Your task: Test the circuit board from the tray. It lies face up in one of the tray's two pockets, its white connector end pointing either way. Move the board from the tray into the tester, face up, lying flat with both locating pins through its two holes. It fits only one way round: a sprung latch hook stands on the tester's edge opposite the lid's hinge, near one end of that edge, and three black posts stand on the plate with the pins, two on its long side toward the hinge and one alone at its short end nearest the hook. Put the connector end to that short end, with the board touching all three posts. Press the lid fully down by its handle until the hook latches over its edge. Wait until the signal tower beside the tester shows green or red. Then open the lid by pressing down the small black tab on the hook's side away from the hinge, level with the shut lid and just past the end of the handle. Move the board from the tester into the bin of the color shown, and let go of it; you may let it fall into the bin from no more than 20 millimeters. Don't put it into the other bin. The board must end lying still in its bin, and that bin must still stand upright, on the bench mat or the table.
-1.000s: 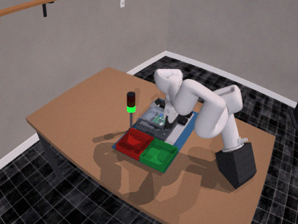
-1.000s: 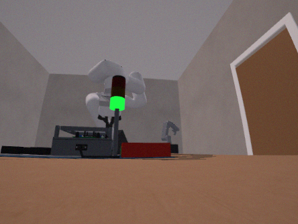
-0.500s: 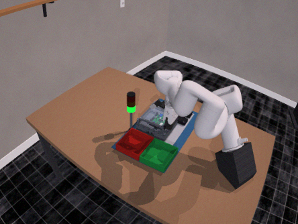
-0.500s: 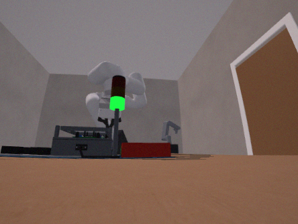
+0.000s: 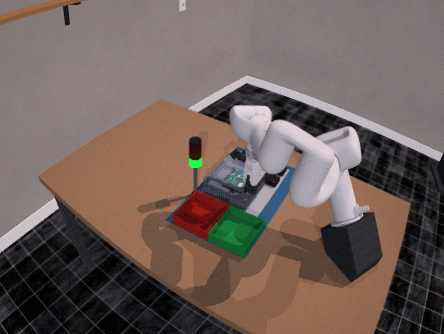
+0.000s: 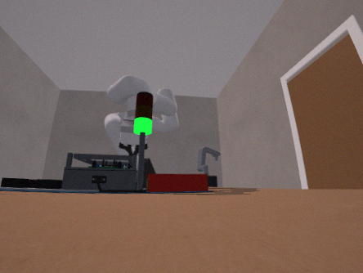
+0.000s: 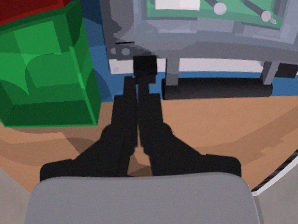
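My hand is 20 mm short of the black latch block, 10 mm to the left of it and 20 mm above it. Round my hand: tester lid: 70 mm ahead, 80 mm to the right, 20 mm below; then green circuit board: 70 mm ahead, 80 mm to the right, 40 mm below; then tester plate: 70 mm ahead, 80 mm to the right, 40 mm below.
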